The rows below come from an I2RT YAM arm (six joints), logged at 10 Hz.
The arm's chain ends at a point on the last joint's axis. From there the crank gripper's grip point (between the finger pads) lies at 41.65 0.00 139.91 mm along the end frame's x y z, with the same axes.
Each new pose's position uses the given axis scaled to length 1; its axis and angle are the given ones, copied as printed.
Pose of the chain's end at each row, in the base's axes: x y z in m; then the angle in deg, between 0 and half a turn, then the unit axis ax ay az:
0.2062 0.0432 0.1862 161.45 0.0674 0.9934 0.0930
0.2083 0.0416 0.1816 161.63 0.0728 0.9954 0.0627
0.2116 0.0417 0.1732 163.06 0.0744 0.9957 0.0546
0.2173 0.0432 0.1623 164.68 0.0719 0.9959 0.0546
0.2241 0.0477 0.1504 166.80 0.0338 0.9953 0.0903
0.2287 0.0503 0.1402 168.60 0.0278 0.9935 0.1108
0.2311 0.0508 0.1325 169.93 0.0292 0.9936 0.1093
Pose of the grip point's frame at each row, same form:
0.2130 0.0720 0.0433 161.45 0.0674 0.9934 0.0930
0.2143 0.0621 0.0372 161.63 0.0728 0.9954 0.0627
0.2139 0.0603 0.0284 163.06 0.0744 0.9957 0.0546
0.2154 0.0619 0.0175 164.68 0.0719 0.9959 0.0546
0.2163 0.0751 0.0072 166.80 0.0338 0.9953 0.0903
0.2163 0.0832 -0.0015 168.60 0.0278 0.9935 0.1108
0.2154 0.0834 -0.0089 169.93 0.0292 0.9936 0.1093

